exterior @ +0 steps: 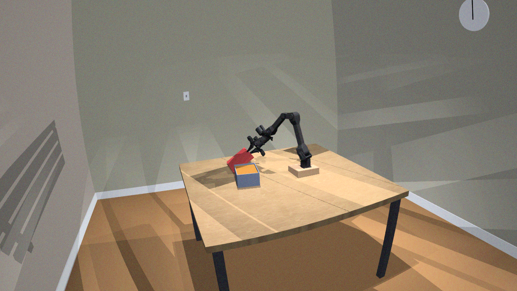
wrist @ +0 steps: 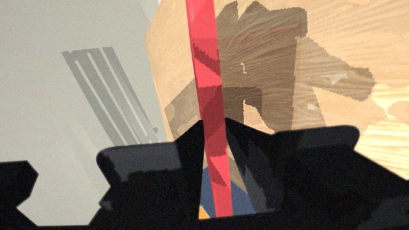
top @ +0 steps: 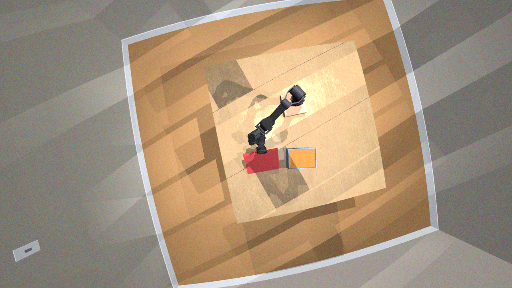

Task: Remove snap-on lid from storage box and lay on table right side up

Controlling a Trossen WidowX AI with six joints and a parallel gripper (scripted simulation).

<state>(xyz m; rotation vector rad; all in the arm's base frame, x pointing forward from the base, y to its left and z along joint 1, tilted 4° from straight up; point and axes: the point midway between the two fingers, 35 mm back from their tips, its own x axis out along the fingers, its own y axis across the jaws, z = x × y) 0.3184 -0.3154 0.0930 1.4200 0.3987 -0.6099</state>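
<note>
Right now the red lid is 70 mm ahead of my gripper tip, 10 mm to the left of it and 40 mm below it. From my gripper tip the other things lie so: blue storage box: 80 mm ahead, 300 mm to the left, 60 mm below.
</note>
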